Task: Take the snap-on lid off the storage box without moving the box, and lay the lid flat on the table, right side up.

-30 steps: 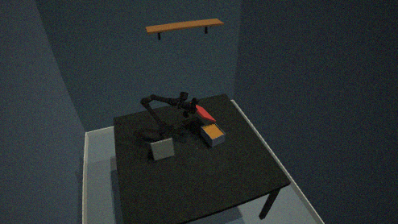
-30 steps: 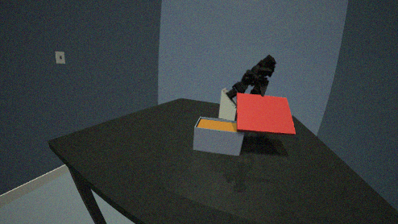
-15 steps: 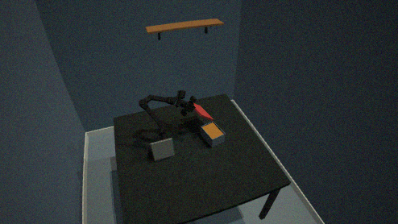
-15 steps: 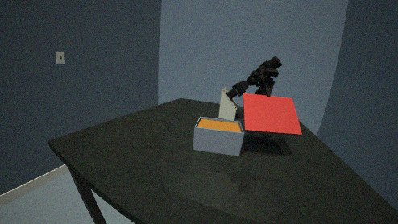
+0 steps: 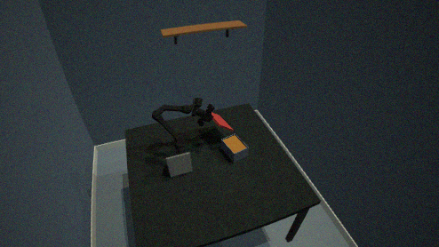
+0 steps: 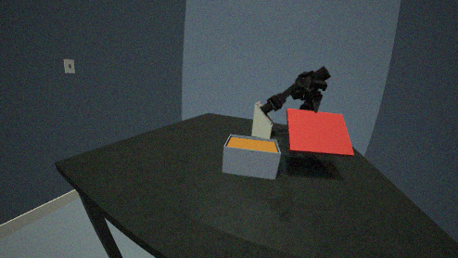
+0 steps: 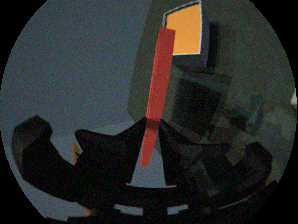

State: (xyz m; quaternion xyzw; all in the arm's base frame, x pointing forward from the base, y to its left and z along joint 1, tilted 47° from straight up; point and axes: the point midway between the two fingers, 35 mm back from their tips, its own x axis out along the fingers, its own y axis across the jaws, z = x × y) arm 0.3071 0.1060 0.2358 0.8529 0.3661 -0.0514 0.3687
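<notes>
Now: gripper tip 60 mm short of the lid, 50 mm above it and 10 mm to the right of it. Also, from my gripper tip: storage box 220 mm to the right, 180 mm below, 110 mm ahead.
</notes>
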